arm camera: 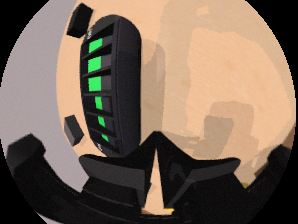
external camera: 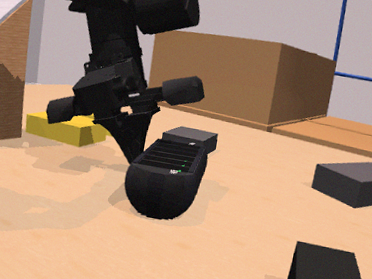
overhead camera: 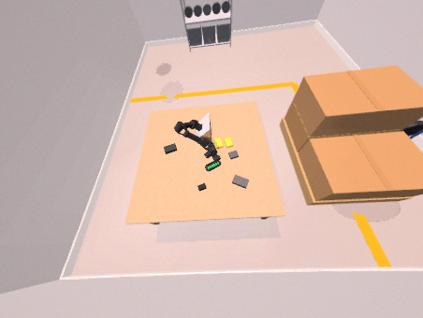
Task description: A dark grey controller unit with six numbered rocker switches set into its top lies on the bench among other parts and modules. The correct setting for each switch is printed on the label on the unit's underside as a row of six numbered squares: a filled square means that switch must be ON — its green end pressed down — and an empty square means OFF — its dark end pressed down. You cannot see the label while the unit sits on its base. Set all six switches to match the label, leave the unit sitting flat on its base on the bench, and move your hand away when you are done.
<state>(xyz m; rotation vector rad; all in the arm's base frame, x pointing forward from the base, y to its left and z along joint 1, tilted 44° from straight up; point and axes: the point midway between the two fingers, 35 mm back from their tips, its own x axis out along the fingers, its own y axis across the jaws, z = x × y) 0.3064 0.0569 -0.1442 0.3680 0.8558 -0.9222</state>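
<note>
Right now my gripper tip is 270 mm short of the black block, 110 mm to the left of it and 10 mm below it.
</note>
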